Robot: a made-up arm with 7 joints. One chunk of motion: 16 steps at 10 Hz.
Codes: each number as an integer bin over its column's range. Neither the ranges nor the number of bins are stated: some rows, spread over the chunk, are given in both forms.
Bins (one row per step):
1: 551 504 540 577 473 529 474
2: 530 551 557 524 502 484 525
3: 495 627 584 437 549 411 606
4: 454 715 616 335 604 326 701
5: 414 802 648 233 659 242 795
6: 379 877 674 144 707 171 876
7: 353 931 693 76 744 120 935
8: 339 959 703 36 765 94 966
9: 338 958 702 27 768 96 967
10: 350 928 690 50 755 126 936
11: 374 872 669 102 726 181 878
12: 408 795 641 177 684 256 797
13: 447 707 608 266 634 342 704
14: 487 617 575 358 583 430 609
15: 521 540 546 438 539 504 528
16: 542 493 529 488 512 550 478
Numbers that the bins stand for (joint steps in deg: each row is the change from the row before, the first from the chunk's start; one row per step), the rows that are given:
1: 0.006 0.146 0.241 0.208 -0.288 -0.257 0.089
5: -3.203 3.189 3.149 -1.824 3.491 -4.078 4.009
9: -4.983 4.781 4.603 -3.041 5.706 -6.022 6.109
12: -3.343 3.117 2.960 -2.155 3.999 -3.892 4.033
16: -0.205 0.034 -0.056 -0.318 0.504 0.022 0.137
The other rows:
2: -0.486 0.626 0.698 -0.105 0.301 -0.856 0.711
3: -1.305 1.402 1.425 -0.619 1.256 -1.828 1.701
4: -2.266 2.300 2.287 -1.222 2.373 -2.960 2.861
6: -4.023 3.954 3.849 -2.350 4.466 -5.023 4.998
7: -4.632 4.506 4.360 -2.751 5.218 -5.702 5.718
8: -4.959 4.792 4.630 -2.987 5.645 -6.049 6.097
10: -4.702 4.475 4.280 -2.905 5.442 -5.623 5.731
11: -4.140 3.903 3.714 -2.598 4.853 -4.890 5.022
13: -2.430 2.219 2.072 -1.629 2.983 -2.747 2.897
14: -1.493 1.300 1.183 -1.086 1.947 -1.575 1.737
15: -0.696 0.514 0.402 -0.613 1.053 -0.590 0.748

